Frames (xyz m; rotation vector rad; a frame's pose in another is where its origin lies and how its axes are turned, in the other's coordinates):
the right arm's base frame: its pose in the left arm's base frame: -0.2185 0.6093 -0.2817 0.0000 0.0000 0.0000
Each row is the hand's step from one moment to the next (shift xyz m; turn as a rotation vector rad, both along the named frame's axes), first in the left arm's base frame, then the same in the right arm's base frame.
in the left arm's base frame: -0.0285 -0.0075 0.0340 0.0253 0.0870 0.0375
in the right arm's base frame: -0.0285 -0.0075 0.0340 0.0253 0.0870 0.0375
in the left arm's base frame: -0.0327 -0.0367 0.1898 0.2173 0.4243 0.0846
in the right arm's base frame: -0.0327 -0.0367 0.1898 0.2173 0.4243 0.0846
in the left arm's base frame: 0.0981 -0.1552 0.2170 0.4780 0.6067 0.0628
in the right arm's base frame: 0.0981 -0.1552 0.2170 0.4780 0.6067 0.0628
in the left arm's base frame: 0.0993 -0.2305 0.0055 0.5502 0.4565 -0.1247
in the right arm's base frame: 0.0993 -0.2305 0.0055 0.5502 0.4565 -0.1247
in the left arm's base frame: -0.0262 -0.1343 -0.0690 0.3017 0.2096 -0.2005
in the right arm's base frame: -0.0262 -0.1343 -0.0690 0.3017 0.2096 -0.2005
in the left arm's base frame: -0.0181 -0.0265 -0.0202 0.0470 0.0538 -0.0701
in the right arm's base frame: -0.0181 -0.0265 -0.0202 0.0470 0.0538 -0.0701
